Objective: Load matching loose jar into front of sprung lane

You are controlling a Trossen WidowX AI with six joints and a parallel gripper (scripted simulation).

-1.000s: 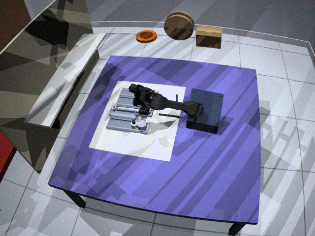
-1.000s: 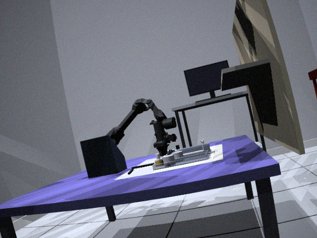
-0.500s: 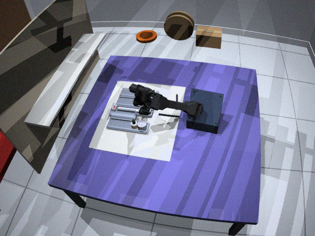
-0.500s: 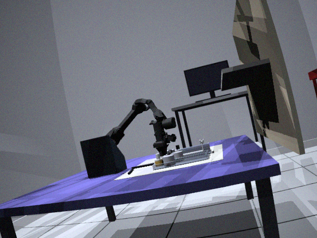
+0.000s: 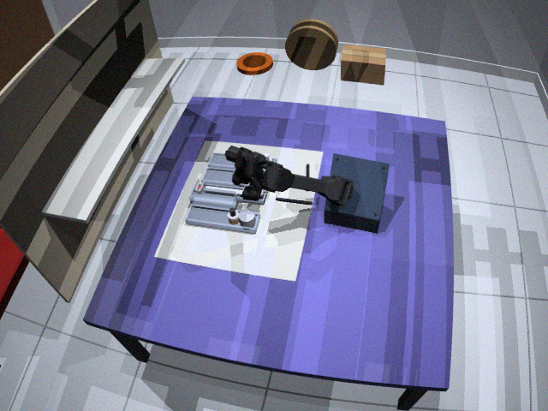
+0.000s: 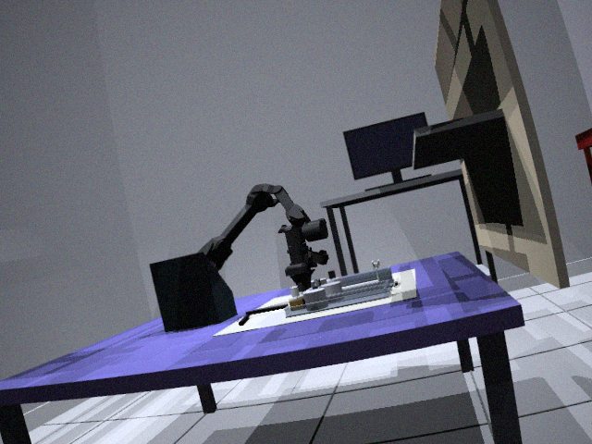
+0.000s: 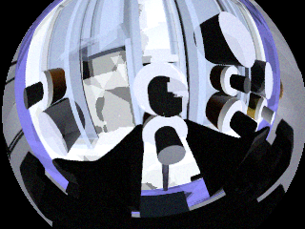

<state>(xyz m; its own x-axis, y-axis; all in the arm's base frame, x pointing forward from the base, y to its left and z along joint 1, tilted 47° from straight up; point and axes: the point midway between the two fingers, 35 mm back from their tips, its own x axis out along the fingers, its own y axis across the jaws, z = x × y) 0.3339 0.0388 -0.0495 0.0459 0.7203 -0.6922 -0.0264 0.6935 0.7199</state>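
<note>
Now: gripper tip 60 mm short of the white mat, 20 mm to the right of it and 30 mm above it. Round my gripper tip: red mark 220 mm ahead, 50 mm to the left, 40 mm above.
</note>
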